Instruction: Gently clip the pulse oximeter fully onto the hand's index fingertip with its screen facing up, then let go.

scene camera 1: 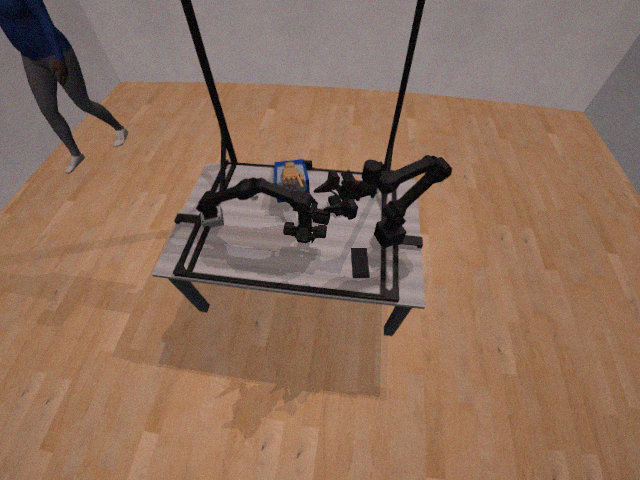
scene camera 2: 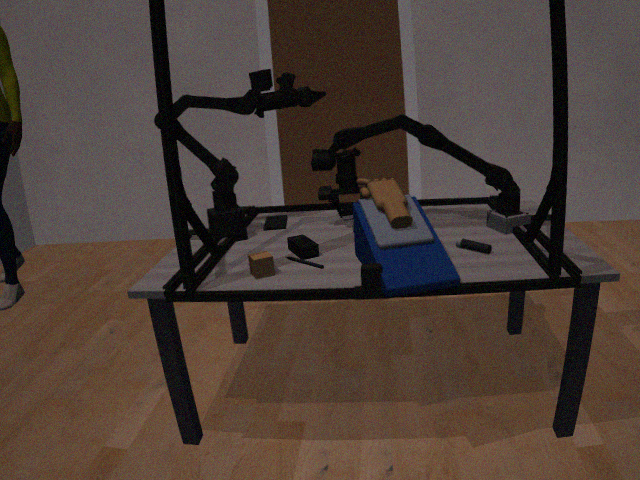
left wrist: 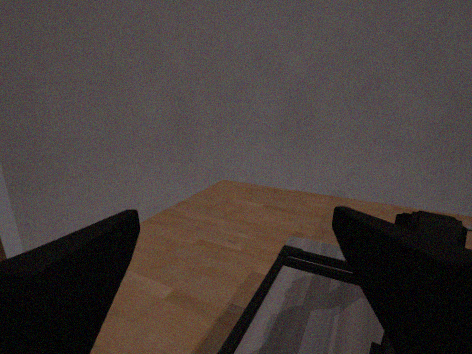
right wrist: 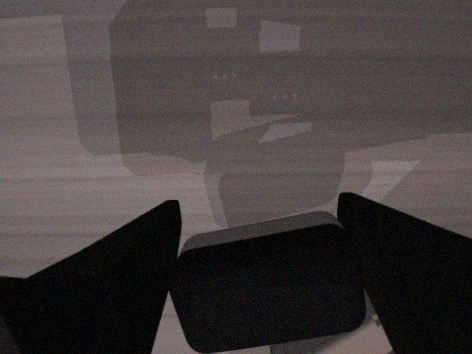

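Pixels of known places: left gripper, fingertip midpoint: (scene camera 1: 318,200) (scene camera 2: 320,93) (left wrist: 237,218); right gripper, fingertip midpoint: (scene camera 1: 305,242) (scene camera 2: 350,216) (right wrist: 259,208); left arm's base, link origin: (scene camera 1: 391,227) (scene camera 2: 225,209); right arm's base, link origin: (scene camera 1: 210,213) (scene camera 2: 508,212).
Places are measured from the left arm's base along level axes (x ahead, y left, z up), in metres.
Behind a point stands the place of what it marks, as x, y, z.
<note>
My right gripper (right wrist: 259,208) @(0.375, -0.112, -0.066) (scene camera 1: 304,233) @(0.375, -0.112, -0.066) (scene camera 2: 341,196) is shut on the pulse oximeter (right wrist: 266,284) @(0.370, -0.120, -0.036), a dark rounded block that fills the gap between its fingers in the right wrist view. The gripper points down over the table top, just in front of the fingertips of the tan hand (scene camera 1: 292,175) @(0.333, -0.382, 0.096) (scene camera 2: 390,199) @(0.316, -0.467, 0.065). The hand lies on a grey pad (scene camera 2: 391,235) @(0.273, -0.540, -0.001) on a blue sloped stand (scene camera 2: 409,269) @(0.261, -0.634, -0.054) (scene camera 1: 277,168) @(0.365, -0.566, -0.004). I cannot make out the oximeter's screen. My left gripper (left wrist: 237,218) @(0.350, 0.002, 0.327) (scene camera 1: 325,187) (scene camera 2: 315,95) @(0.350, 0.002, 0.327) is open and empty, held high and level, away from the hand.
A tan cube (scene camera 2: 261,264) @(-0.005, -0.392, -0.060), a black box (scene camera 2: 303,246) @(0.132, -0.321, -0.060), a thin dark pen (scene camera 2: 305,262) @(0.118, -0.364, -0.089) and a flat black pad (scene camera 2: 275,222) @(0.176, 0.054, -0.087) (scene camera 1: 360,262) @(0.181, 0.071, -0.087) lie on the table. A dark cylinder (scene camera 2: 474,246) @(0.526, -0.542, -0.078) lies beyond the stand. Black frame posts (scene camera 1: 218,114) @(0.574, -0.777, 0.249) rise at the table's corners.
</note>
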